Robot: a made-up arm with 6 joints.
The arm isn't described. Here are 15 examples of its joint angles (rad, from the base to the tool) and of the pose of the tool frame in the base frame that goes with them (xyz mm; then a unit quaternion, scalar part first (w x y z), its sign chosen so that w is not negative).
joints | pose
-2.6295 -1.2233 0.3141 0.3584 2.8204 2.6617 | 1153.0 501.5 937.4 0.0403 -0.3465 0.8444 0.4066
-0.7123 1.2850 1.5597 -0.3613 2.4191 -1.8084 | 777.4 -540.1 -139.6 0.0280 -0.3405 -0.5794 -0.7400
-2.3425 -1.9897 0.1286 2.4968 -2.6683 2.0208 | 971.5 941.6 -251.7 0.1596 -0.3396 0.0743 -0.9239
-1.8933 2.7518 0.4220 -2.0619 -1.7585 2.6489 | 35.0 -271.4 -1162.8 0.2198 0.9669 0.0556 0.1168
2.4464 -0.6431 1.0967 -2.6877 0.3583 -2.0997 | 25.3 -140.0 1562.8 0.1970 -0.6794 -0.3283 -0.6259
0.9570 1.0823 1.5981 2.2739 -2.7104 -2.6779 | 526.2 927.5 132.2 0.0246 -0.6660 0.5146 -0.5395
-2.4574 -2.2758 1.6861 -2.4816 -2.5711 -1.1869 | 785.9 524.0 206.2 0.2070 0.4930 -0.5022 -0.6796
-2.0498 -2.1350 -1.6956 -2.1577 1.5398 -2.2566 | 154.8 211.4 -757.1 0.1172 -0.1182 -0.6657 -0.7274
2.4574 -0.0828 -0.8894 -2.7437 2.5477 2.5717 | 397.3 -382.6 1460.6 0.0963 -0.6376 -0.2163 0.7330
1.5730 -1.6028 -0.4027 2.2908 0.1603 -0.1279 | -110.2 -1466.3 -49.7 0.6486 -0.1425 0.5135 -0.5435
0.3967 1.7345 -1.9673 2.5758 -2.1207 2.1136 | 677.2 357.0 756.1 0.8904 -0.4172 0.1802 0.0258
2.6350 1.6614 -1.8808 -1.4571 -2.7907 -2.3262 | -738.9 320.6 784.4 0.1929 0.5543 0.0836 -0.8053
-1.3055 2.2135 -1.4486 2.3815 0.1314 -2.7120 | 367.7 -1150.5 258.1 0.6838 -0.3962 -0.2459 -0.5612
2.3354 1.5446 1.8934 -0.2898 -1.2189 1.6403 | -595.3 427.8 -375.4 0.3736 -0.0269 0.7541 0.5394
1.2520 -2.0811 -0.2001 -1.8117 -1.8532 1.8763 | -541.3 -1115.0 -546.7 0.1410 -0.2168 -0.9438 -0.2061
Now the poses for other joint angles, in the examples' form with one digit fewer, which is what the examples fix.
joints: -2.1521 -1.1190 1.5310 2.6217 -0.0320 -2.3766
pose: 267 332 1254 0.449 -0.418 -0.348 -0.709
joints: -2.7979 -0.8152 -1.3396 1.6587 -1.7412 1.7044
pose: 1087 365 468 0.478 0.250 0.247 0.805
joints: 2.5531 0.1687 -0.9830 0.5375 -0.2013 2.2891
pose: 231 -289 1573 0.902 -0.246 -0.230 -0.271
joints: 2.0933 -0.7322 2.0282 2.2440 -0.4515 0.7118
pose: -154 101 1047 0.052 0.641 0.764 0.048
